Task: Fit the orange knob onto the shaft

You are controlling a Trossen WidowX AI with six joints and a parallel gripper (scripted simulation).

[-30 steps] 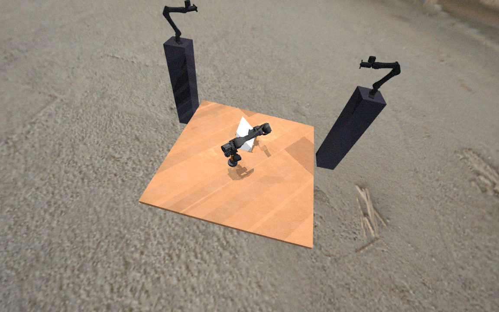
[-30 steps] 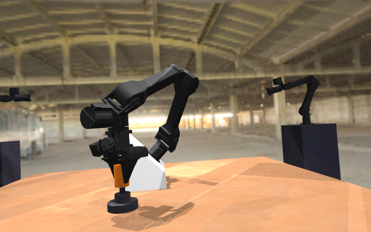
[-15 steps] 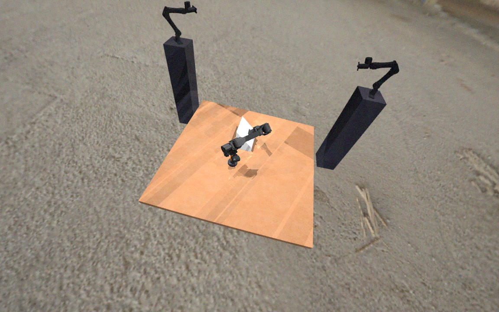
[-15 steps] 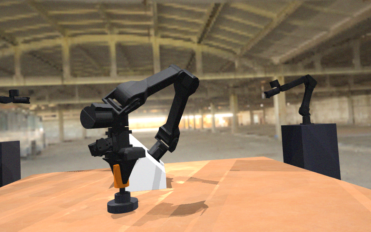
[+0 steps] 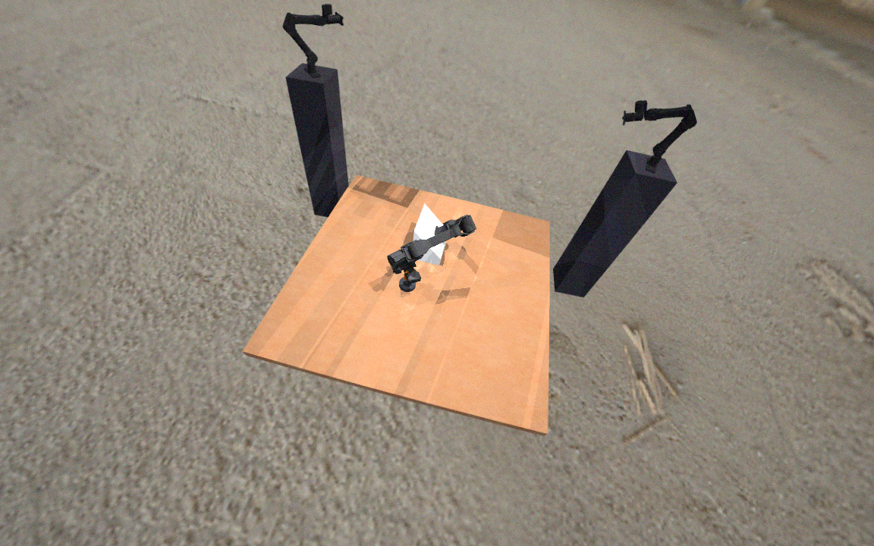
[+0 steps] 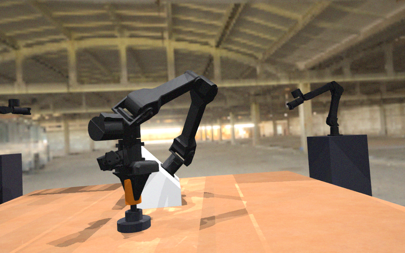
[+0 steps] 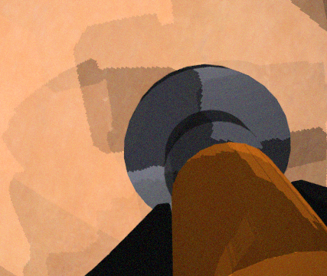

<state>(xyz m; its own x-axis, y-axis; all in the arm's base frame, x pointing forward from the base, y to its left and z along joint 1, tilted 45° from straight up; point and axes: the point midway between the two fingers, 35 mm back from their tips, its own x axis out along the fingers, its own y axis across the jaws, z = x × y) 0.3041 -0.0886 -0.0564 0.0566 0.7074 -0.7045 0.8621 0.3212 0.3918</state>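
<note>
My gripper tip is 20 mm below the knob. The rest, counted from my gripper tip: pedestal (40 mm below).
</note>
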